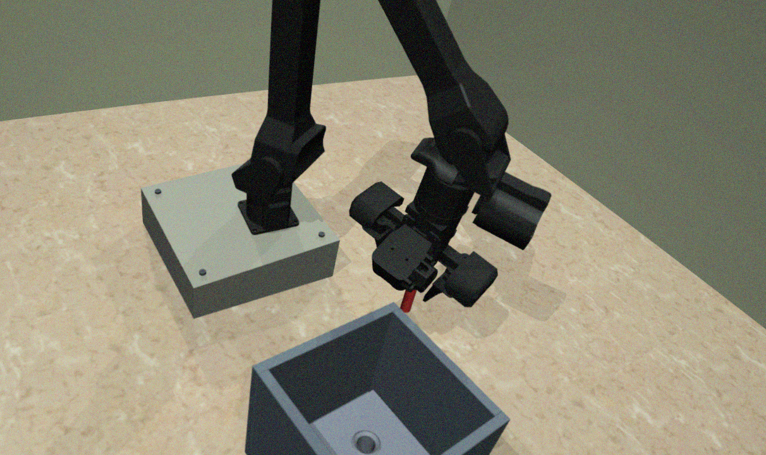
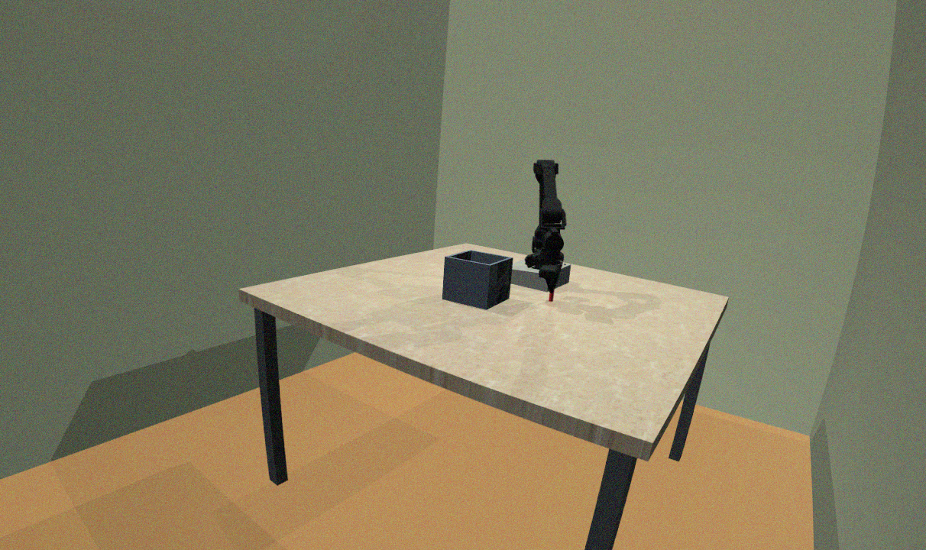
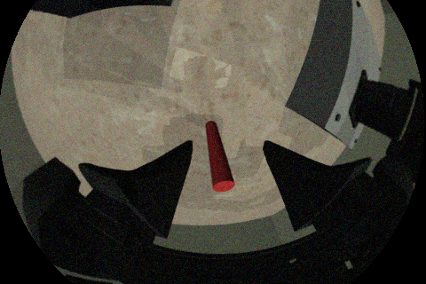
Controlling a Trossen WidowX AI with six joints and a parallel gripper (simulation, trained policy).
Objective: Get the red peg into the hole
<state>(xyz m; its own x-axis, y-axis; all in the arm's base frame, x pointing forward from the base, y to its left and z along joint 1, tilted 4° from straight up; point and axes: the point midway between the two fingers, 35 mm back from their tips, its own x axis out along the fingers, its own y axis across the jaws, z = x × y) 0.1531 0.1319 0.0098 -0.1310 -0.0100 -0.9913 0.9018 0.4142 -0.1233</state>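
My gripper tip is now 10 mm short of the red peg and 10 mm to the right of it.
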